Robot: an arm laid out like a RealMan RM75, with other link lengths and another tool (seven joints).
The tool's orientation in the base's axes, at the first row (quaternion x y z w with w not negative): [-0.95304, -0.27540, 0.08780, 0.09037]
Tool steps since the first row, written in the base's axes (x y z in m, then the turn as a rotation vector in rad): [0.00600, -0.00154, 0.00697, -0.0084, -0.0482, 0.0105]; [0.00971, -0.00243, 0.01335, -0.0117, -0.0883, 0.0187]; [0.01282, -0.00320, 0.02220, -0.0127, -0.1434, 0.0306]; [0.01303, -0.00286, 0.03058, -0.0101, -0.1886, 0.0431]
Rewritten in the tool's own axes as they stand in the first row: [0.00335, 0.00280, -0.00824, -0.0343, 0.0335, -0.0143]; [0.00520, 0.00402, -0.01534, -0.0597, 0.0634, -0.0265]; [0.00634, 0.00429, -0.02468, -0.0917, 0.1061, -0.0446]; [0.00571, 0.00227, -0.03279, -0.1155, 0.1423, -0.0629]
